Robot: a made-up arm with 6 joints. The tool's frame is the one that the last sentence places. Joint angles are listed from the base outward.
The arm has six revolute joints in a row. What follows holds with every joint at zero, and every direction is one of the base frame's. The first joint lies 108 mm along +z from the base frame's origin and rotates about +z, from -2.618 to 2.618 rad. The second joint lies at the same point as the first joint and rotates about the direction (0.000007, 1, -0.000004), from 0 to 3.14 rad. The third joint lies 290 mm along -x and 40 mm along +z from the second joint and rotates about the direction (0.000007, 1, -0.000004), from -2.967 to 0 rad. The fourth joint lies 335 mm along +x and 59 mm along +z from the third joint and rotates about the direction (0.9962, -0.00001, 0.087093), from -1.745 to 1.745 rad. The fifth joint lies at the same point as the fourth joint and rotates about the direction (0.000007, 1, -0.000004), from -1.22 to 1.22 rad. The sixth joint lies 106 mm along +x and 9 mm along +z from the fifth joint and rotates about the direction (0.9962, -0.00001, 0.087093), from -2.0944 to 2.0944 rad. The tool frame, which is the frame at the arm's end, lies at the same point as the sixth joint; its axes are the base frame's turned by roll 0, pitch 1.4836 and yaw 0 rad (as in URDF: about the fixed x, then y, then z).
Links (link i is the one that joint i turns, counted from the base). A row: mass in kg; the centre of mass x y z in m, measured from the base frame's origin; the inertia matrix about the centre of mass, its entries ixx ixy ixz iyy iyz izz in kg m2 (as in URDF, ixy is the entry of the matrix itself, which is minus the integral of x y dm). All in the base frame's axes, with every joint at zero. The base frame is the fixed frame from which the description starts. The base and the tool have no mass.
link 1: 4.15; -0.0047 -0.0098 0.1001; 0.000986 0 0 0.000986 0 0.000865
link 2: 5.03; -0.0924 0.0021 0.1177; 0.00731 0 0.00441 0.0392 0 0.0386
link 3: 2.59; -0.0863 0.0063 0.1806; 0.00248 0 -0.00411 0.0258 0 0.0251
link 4: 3.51; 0.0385 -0.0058 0.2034; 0.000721 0 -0.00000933 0.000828 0 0.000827
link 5: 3.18; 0.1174 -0.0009 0.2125; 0.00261 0 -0.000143 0.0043 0 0.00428
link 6: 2.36; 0.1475 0.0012 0.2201; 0.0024 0 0.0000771 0.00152 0 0.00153
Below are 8 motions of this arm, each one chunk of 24 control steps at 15 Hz.
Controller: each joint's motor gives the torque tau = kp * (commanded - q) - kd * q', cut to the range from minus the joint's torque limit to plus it. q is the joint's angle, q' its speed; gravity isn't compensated. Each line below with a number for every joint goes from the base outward.
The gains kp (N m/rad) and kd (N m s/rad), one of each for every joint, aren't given. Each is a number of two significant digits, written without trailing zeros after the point. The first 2 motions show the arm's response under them.
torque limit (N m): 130 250 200 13 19 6
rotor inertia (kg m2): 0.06 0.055 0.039 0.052 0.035 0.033
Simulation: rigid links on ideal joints. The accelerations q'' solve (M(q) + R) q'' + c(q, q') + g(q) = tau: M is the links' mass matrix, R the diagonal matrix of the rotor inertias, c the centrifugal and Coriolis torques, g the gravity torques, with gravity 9.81 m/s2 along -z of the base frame. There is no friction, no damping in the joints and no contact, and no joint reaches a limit. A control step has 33 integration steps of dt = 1/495 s. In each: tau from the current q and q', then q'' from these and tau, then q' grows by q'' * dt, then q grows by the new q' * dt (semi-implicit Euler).
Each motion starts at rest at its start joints. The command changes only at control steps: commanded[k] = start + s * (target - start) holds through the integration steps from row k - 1 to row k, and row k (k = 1, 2, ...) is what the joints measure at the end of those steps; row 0 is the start. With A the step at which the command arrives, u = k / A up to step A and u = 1 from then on. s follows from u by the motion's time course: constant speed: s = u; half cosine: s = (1 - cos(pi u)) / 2; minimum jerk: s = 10 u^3 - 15 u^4 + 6 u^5; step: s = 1 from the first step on.
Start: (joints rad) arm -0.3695 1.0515 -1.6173 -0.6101 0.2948 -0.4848
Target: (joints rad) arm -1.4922 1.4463 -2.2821 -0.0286 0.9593 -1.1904
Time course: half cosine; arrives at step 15
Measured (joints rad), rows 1 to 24:
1: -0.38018 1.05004 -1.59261 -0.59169 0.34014 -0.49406
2: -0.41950 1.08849 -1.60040 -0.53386 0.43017 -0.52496
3: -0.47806 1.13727 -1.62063 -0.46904 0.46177 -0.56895
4: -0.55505 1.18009 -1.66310 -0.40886 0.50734 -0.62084
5: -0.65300 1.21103 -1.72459 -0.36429 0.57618 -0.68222
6: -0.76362 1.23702 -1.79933 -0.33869 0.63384 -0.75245
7: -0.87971 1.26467 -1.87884 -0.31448 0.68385 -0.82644
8: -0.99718 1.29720 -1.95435 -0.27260 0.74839 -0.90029
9: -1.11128 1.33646 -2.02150 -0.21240 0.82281 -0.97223
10: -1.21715 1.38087 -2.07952 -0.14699 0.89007 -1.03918
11: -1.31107 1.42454 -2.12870 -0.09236 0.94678 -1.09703
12: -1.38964 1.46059 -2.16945 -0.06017 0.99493 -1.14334
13: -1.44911 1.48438 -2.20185 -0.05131 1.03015 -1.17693
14: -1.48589 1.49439 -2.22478 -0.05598 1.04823 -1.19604
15: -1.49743 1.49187 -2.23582 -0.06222 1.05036 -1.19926
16: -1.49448 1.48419 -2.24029 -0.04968 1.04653 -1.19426
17: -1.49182 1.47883 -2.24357 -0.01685 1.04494 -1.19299
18: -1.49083 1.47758 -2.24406 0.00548 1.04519 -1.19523
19: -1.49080 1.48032 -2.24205 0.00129 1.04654 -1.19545
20: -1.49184 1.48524 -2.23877 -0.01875 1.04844 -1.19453
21: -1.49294 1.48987 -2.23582 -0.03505 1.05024 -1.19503
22: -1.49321 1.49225 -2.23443 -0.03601 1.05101 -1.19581
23: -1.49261 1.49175 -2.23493 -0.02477 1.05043 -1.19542
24: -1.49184 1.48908 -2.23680 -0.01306 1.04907 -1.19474
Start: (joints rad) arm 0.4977 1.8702 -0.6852 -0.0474 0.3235 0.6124
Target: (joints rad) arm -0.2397 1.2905 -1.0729 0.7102 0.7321 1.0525
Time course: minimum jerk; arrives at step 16
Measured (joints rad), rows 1 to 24:
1: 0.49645 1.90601 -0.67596 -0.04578 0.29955 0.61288
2: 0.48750 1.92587 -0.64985 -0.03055 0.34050 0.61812
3: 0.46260 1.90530 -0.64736 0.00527 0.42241 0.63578
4: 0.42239 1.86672 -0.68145 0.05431 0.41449 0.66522
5: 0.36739 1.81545 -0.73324 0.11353 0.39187 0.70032
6: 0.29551 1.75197 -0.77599 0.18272 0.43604 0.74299
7: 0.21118 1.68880 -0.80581 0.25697 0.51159 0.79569
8: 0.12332 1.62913 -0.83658 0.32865 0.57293 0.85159
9: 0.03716 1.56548 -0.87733 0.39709 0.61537 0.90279
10: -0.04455 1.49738 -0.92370 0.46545 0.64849 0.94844
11: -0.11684 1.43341 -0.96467 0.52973 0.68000 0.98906
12: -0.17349 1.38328 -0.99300 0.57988 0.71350 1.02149
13: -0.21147 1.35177 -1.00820 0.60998 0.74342 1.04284
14: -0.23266 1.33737 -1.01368 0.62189 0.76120 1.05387
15: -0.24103 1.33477 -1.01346 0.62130 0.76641 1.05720
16: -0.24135 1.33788 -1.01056 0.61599 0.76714 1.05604
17: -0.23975 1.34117 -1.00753 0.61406 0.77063 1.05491
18: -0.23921 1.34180 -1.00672 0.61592 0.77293 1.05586
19: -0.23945 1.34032 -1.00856 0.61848 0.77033 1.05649
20: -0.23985 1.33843 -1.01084 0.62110 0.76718 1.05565
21: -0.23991 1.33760 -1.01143 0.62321 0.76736 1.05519
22: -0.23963 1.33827 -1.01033 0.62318 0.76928 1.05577
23: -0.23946 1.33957 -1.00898 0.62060 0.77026 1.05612
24: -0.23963 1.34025 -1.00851 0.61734 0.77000 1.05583
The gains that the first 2 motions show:
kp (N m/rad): 620 690 590 18 51 22
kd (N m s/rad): 18 16 10 0.41 0.69 0.31
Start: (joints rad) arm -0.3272 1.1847 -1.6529 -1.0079 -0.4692 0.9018
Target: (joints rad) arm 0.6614 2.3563 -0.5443 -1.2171 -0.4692 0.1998
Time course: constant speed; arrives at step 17
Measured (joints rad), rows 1 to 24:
1: -0.27384 1.19835 -1.58749 -0.96825 -0.49345 0.86173
2: -0.20826 1.29990 -1.51194 -0.96314 -0.53085 0.79876
3: -0.15120 1.44123 -1.40826 -1.02403 -0.43682 0.76083
4: -0.10289 1.58421 -1.29117 -1.12729 -0.34395 0.73123
5: -0.04937 1.68861 -1.19034 -1.21636 -0.34255 0.68175
6: 0.01840 1.73841 -1.13502 -1.25976 -0.38458 0.62979
7: 0.08945 1.75773 -1.11604 -1.24192 -0.43724 0.59282
8: 0.15255 1.78391 -1.09022 -1.16651 -0.47175 0.55936
9: 0.20694 1.84617 -1.03544 -1.09294 -0.46642 0.51962
10: 0.25875 1.94315 -0.95728 -1.08924 -0.42274 0.47810
11: 0.31480 2.04238 -0.86986 -1.16127 -0.38434 0.43613
12: 0.37667 2.11486 -0.79627 -1.25143 -0.39350 0.39064
13: 0.43931 2.16260 -0.75110 -1.28840 -0.43035 0.34602
14: 0.49740 2.20822 -0.71647 -1.24085 -0.45057 0.30787
15: 0.55192 2.26904 -0.66697 -1.15509 -0.44868 0.27285
16: 0.60846 2.34366 -0.60008 -1.12022 -0.43822 0.23425
17: 0.66776 2.41650 -0.52969 -1.17032 -0.43133 0.19004
18: 0.67126 2.42843 -0.49448 -1.30446 -0.41033 0.17996
19: 0.66158 2.40665 -0.53161 -1.36866 -0.40490 0.19980
20: 0.66071 2.38716 -0.57468 -1.25277 -0.44966 0.20463
21: 0.66140 2.38018 -0.57448 -1.08716 -0.47784 0.20145
22: 0.65999 2.39174 -0.55559 -1.05749 -0.44479 0.20551
23: 0.65957 2.40344 -0.54008 -1.16923 -0.40830 0.20532
24: 0.66169 2.40361 -0.53785 -1.28410 -0.42319 0.19614

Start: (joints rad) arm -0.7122 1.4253 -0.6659 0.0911 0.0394 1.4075
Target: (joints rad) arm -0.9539 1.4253 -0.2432 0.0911 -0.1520 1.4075
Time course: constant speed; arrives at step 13
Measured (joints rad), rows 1 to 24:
1: -0.72633 1.44490 -0.61395 0.09070 -0.00425 1.40569
2: -0.75266 1.47874 -0.53628 0.09648 0.06979 1.40802
3: -0.77175 1.48743 -0.47539 0.10647 0.13324 1.41580
4: -0.78689 1.47749 -0.45685 0.11251 0.07738 1.41634
5: -0.80579 1.46303 -0.46170 0.10810 -0.01263 1.40856
6: -0.82563 1.45216 -0.44607 0.09494 -0.05516 1.40481
7: -0.84427 1.45642 -0.40135 0.08778 -0.03908 1.40814
8: -0.86260 1.46618 -0.34775 0.09514 -0.00874 1.41189
9: -0.88090 1.46682 -0.30911 0.10811 -0.01123 1.41257
10: -0.89922 1.46092 -0.29022 0.11181 -0.05394 1.41105
11: -0.91795 1.45448 -0.27375 0.10288 -0.10013 1.40890
12: -0.93660 1.45216 -0.24445 0.09211 -0.11699 1.40793
13: -0.95507 1.45412 -0.20397 0.09099 -0.11117 1.40903
14: -0.95492 1.45991 -0.19045 0.10528 -0.06295 1.41238
15: -0.95341 1.45767 -0.19989 0.11278 -0.07787 1.41286
16: -0.95408 1.45258 -0.21668 0.10528 -0.12712 1.40930
17: -0.95402 1.44955 -0.22455 0.09266 -0.13418 1.40690
18: -0.95377 1.45198 -0.21586 0.08803 -0.11475 1.40837
19: -0.95386 1.45575 -0.20432 0.09559 -0.09201 1.41081
20: -0.95389 1.45644 -0.20256 0.10576 -0.08884 1.41138
21: -0.95394 1.45447 -0.20961 0.10727 -0.10539 1.41023
22: -0.95397 1.45235 -0.21612 0.10011 -0.11853 1.40896
23: -0.95388 1.45229 -0.21556 0.09339 -0.11594 1.40875
24: -0.95385 1.45391 -0.21034 0.09401 -0.10456 1.40953

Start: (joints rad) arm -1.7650 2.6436 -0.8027 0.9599 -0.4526 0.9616
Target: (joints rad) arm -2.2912 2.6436 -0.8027 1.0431 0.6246 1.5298
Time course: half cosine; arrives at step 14
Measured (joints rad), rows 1 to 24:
1: -1.77166 2.68103 -0.82444 0.94549 -0.42620 0.96821
2: -1.79086 2.69564 -0.81286 0.91455 -0.35226 0.99150
3: -1.82249 2.69472 -0.79859 0.92849 -0.27975 1.03162
4: -1.86582 2.69367 -0.80644 0.97600 -0.20841 1.08237
5: -1.91657 2.68630 -0.81632 1.00133 -0.12227 1.13884
6: -1.97254 2.68175 -0.81974 0.99553 -0.01576 1.19888
7: -2.03161 2.68427 -0.81637 0.99091 0.09963 1.26196
8: -2.09059 2.68890 -0.81035 1.00610 0.21350 1.32637
9: -2.14563 2.69056 -0.80827 1.02916 0.32010 1.38724
10: -2.19468 2.68813 -0.81151 1.04640 0.41096 1.43907
11: -2.23638 2.68460 -0.81579 1.05841 0.48141 1.47991
12: -2.26795 2.68339 -0.81695 1.06832 0.53322 1.51007
13: -2.28680 2.68470 -0.81497 1.07316 0.56571 1.52813
14: -2.29225 2.68638 -0.81281 1.06974 0.57327 1.53152
15: -2.29129 2.68707 -0.81288 1.06278 0.56776 1.52596
16: -2.29116 2.68642 -0.81423 1.06091 0.56698 1.52400
17: -2.29134 2.68537 -0.81491 1.06618 0.56902 1.52715
18: -2.29118 2.68535 -0.81487 1.07270 0.56916 1.52814
19: -2.29114 2.68588 -0.81446 1.07393 0.56855 1.52651
20: -2.29118 2.68614 -0.81410 1.06962 0.56869 1.52615
21: -2.29119 2.68609 -0.81402 1.06504 0.56893 1.52695
22: -2.29121 2.68599 -0.81415 1.06446 0.56869 1.52693
23: -2.29123 2.68593 -0.81433 1.06723 0.56849 1.52649
24: -2.29120 2.68586 -0.81443 1.06995 0.56868 1.52665

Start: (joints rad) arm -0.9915 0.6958 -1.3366 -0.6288 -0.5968 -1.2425
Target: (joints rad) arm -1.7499 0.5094 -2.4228 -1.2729 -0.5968 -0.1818
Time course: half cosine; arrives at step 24
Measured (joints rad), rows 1 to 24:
1: -0.99420 0.68088 -1.30136 -0.64409 -0.60125 -1.23769
2: -1.00375 0.69647 -1.30667 -0.70691 -0.58060 -1.22159
3: -1.02035 0.70821 -1.32548 -0.76552 -0.55511 -1.19888
4: -1.04223 0.70564 -1.35393 -0.79069 -0.55762 -1.16761
5: -1.06919 0.69336 -1.40371 -0.79327 -0.57085 -1.12468
6: -1.10113 0.67173 -1.46510 -0.78899 -0.58457 -1.07450
7: -1.13768 0.64779 -1.53206 -0.79338 -0.60223 -1.02001
8: -1.17877 0.62649 -1.60098 -0.81571 -0.61772 -0.96019
9: -1.22390 0.60939 -1.67036 -0.85456 -0.62501 -0.89577
10: -1.27189 0.59574 -1.74048 -0.90099 -0.62713 -0.82905
11: -1.32138 0.58298 -1.81227 -0.94590 -0.62845 -0.76072
12: -1.37120 0.56837 -1.88655 -0.98423 -0.63056 -0.69092
13: -1.42047 0.55031 -1.96305 -1.01466 -0.63442 -0.62101
14: -1.46859 0.52887 -2.04030 -1.03801 -0.64053 -0.55270
15: -1.51511 0.50557 -2.11606 -1.05637 -0.64807 -0.48704
16: -1.55959 0.48270 -2.18786 -1.07253 -0.65561 -0.42504
17: -1.60143 0.46247 -2.25346 -1.08928 -0.66198 -0.36800
18: -1.63991 0.44640 -2.31119 -1.10842 -0.66645 -0.31710
19: -1.67414 0.43498 -2.36005 -1.13004 -0.66876 -0.27312
20: -1.70321 0.42776 -2.39968 -1.15235 -0.66925 -0.23671
21: -1.72629 0.42369 -2.43016 -1.17242 -0.66868 -0.20843
22: -1.74281 0.42154 -2.45175 -1.18735 -0.66786 -0.18870
23: -1.75252 0.42040 -2.46464 -1.19520 -0.66741 -0.17778
24: -1.75538 0.41992 -2.46878 -1.19551 -0.66764 -0.17583

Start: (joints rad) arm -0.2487 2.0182 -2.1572 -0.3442 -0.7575 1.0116
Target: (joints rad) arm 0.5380 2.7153 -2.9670 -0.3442 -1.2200 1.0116
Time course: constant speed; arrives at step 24
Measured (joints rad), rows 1 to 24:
1: -0.23508 2.06149 -2.17719 -0.32241 -0.79937 1.01043
2: -0.20000 2.13428 -2.18372 -0.29754 -0.78840 1.01130
3: -0.15711 2.21249 -2.18728 -0.31985 -0.72606 1.01587
4: -0.11675 2.27959 -2.19751 -0.38965 -0.71472 1.01696
5: -0.07994 2.32206 -2.22426 -0.46352 -0.74495 1.01258
6: -0.04490 2.33751 -2.26858 -0.49872 -0.78483 1.00965
7: -0.01098 2.33634 -2.32269 -0.47846 -0.83676 1.01051
8: 0.02164 2.33316 -2.37686 -0.42135 -0.89209 1.01147
9: 0.05215 2.34052 -2.42361 -0.36606 -0.93367 1.01118
10: 0.08068 2.36543 -2.45920 -0.34077 -0.95530 1.01121
11: 0.10940 2.40739 -2.48439 -0.34813 -0.95986 1.01180
12: 0.14054 2.45939 -2.50375 -0.37478 -0.95592 1.01215
13: 0.17449 2.51151 -2.52351 -0.40703 -0.95553 1.01220
14: 0.21014 2.55509 -2.54908 -0.43630 -0.96731 1.01212
15: 0.24609 2.58582 -2.58296 -0.45642 -0.99229 1.01169
16: 0.28131 2.60495 -2.62405 -0.46174 -1.02626 1.01098
17: 0.31526 2.61815 -2.66851 -0.44991 -1.06328 1.01046
18: 0.34766 2.63261 -2.71179 -0.42580 -1.09754 1.01040
19: 0.37858 2.65395 -2.75045 -0.40061 -1.12470 1.01062
20: 0.40864 2.68431 -2.78329 -0.38549 -1.14330 1.01090
21: 0.43897 2.72203 -2.81152 -0.38559 -1.15561 1.01112
22: 0.47066 2.76278 -2.83804 -0.39915 -1.16661 1.01124
23: 0.50413 2.80161 -2.86606 -0.42024 -1.18118 1.01114
24: 0.53902 2.83494 -2.89776 -0.44158 -1.20163 1.01081

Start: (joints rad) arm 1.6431 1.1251 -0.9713 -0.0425 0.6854 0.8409
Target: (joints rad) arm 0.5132 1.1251 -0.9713 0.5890 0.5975 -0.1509
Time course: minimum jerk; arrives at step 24
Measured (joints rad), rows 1 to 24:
1: 1.64230 1.13672 -0.93488 -0.03876 0.69964 0.84030
2: 1.63739 1.17515 -0.89174 -0.02003 0.76817 0.83690
3: 1.62551 1.19333 -0.87087 0.00681 0.78263 0.82604
4: 1.60419 1.18261 -0.88870 0.02612 0.75404 0.80368
5: 1.57074 1.16117 -0.91832 0.03309 0.71558 0.76997
6: 1.52484 1.14856 -0.92916 0.03859 0.70170 0.72748
7: 1.46837 1.15405 -0.91863 0.05723 0.71837 0.67715
8: 1.40286 1.16906 -0.90110 0.09390 0.73269 0.61817
9: 1.32905 1.17767 -0.89331 0.13910 0.73012 0.55115
10: 1.24787 1.17414 -0.89972 0.18066 0.71504 0.47822
11: 1.16125 1.16544 -0.91078 0.21737 0.69466 0.40141
12: 1.07222 1.16053 -0.91559 0.25505 0.68174 0.32308
13: 0.98401 1.16251 -0.91180 0.29556 0.68097 0.24595
14: 0.89889 1.16792 -0.90490 0.33491 0.68263 0.17188
15: 0.81837 1.17118 -0.90162 0.36940 0.67806 0.10228
16: 0.74428 1.16990 -0.90378 0.40040 0.66791 0.03889
17: 0.67898 1.16626 -0.90790 0.43160 0.65763 -0.01638
18: 0.62440 1.16385 -0.90985 0.46244 0.65176 -0.06212
19: 0.58132 1.16421 -0.90862 0.48710 0.65059 -0.09779
20: 0.54951 1.16611 -0.90615 0.50067 0.65111 -0.12352
21: 0.52822 1.16737 -0.90478 0.50493 0.65094 -0.13999
22: 0.51641 1.16708 -0.90524 0.50682 0.64992 -0.14840
23: 0.51225 1.16593 -0.90656 0.51172 0.64908 -0.15070
24: 0.51258 1.16510 -0.90735 0.51928 0.64947 -0.14989

